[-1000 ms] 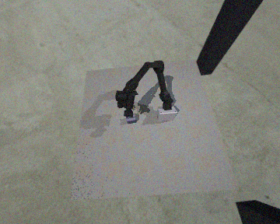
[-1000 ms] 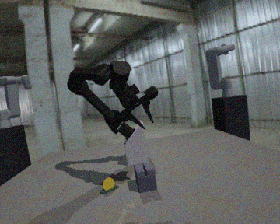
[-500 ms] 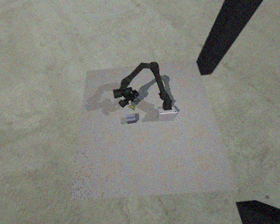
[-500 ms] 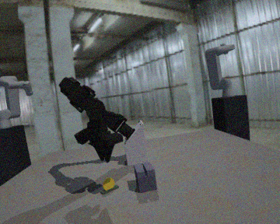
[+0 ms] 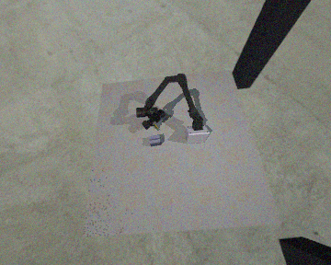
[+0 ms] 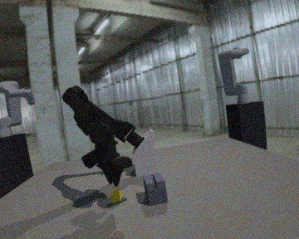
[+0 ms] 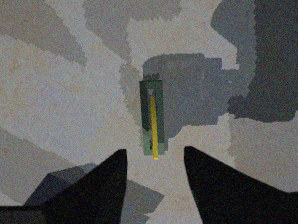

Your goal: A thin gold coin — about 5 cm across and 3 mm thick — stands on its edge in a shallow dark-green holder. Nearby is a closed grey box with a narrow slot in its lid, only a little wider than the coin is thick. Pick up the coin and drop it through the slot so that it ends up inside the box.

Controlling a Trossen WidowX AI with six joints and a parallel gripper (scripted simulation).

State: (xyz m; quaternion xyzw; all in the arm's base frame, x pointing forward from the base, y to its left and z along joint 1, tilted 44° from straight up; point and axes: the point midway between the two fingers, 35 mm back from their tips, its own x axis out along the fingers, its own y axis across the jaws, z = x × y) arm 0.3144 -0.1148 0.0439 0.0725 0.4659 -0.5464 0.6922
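Now: the gold coin 40 mm below my gripper tip.
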